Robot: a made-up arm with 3 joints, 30 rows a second.
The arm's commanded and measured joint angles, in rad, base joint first. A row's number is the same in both.
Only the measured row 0 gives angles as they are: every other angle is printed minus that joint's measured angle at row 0.
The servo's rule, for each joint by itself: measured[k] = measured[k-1] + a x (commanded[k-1-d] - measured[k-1]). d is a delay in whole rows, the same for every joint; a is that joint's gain. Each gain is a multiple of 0.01, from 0.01 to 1. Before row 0 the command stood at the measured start. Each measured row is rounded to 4 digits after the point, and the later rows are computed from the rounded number. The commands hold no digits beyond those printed.
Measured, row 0:
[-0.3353, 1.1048, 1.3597]
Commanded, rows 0 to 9:
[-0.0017, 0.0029, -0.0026]
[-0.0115, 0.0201, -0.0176]
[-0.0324, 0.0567, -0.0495]
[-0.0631, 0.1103, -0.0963]
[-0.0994, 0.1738, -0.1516]
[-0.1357, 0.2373, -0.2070]
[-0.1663, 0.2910, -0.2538]
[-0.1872, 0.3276, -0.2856]
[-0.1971, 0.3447, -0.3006]
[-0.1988, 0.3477, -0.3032]
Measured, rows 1 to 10:
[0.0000, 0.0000, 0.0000]
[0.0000, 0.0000, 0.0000]
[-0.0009, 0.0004, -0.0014]
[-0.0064, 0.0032, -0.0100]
[-0.0199, 0.0107, -0.0309]
[-0.0424, 0.0246, -0.0656]
[-0.0720, 0.0455, -0.1112]
[-0.1051, 0.0724, -0.1620]
[-0.1369, 0.1030, -0.2107]
[-0.1631, 0.1344, -0.2504]
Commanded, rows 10 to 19:
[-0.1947, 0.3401, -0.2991]
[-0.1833, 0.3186, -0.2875]
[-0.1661, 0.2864, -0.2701]
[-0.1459, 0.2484, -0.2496]
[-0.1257, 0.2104, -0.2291]
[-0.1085, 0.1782, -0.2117]
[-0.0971, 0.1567, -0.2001]
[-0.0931, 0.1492, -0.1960]
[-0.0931, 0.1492, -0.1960]
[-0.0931, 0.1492, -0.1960]
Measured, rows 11 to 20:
[-0.1808, 0.1638, -0.2770]
[-0.1902, 0.1895, -0.2909]
[-0.1925, 0.2106, -0.2952]
[-0.1877, 0.2257, -0.2911]
[-0.1765, 0.2342, -0.2800]
[-0.1606, 0.2362, -0.2639]
[-0.1425, 0.2326, -0.2455]
[-0.1248, 0.2250, -0.2276]
[-0.1104, 0.2154, -0.2130]
[-0.1014, 0.2061, -0.2040]

